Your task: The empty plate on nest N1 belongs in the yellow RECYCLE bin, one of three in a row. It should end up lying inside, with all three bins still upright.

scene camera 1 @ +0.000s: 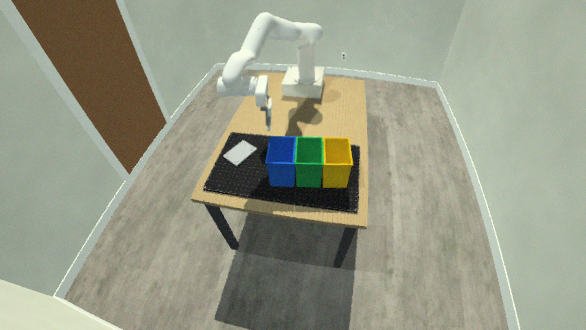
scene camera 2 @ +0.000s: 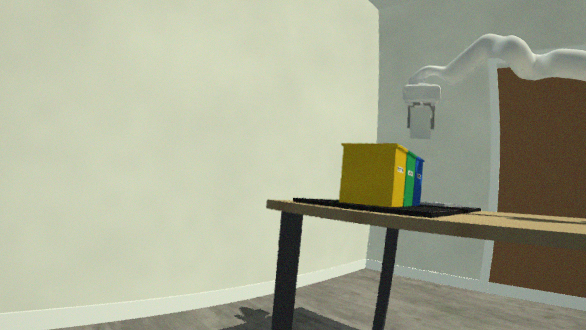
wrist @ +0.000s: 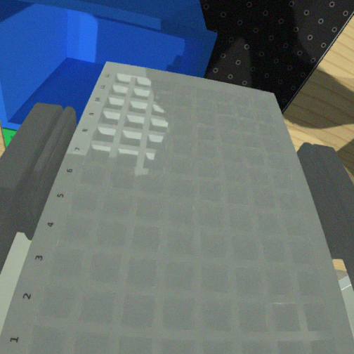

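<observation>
My gripper (scene camera 1: 268, 116) (scene camera 2: 421, 123) (wrist: 186, 127) is shut on the empty plate (scene camera 2: 420, 133) (wrist: 185, 230), a grey grid of square wells. The plate hangs upright, well above the table, on the robot's side of the blue bin (scene camera 1: 282, 175) (wrist: 35, 65). The yellow bin (scene camera 1: 336, 176) (scene camera 2: 367, 175) stands upright at the right end of the row in scene camera 1, away from the gripper. The green bin (scene camera 1: 309, 175) (scene camera 2: 409, 185) stands upright between yellow and blue. Bin labels are too small to read.
A flat pale nest (scene camera 1: 240, 152) lies left of the bins on the black perforated mat (scene camera 1: 230, 182) (scene camera 2: 440, 212) (wrist: 272, 25). The wooden table (scene camera 1: 280, 206) (wrist: 330, 85) carries the mat and the arm's white base (scene camera 1: 302, 90). A brown door is at the left.
</observation>
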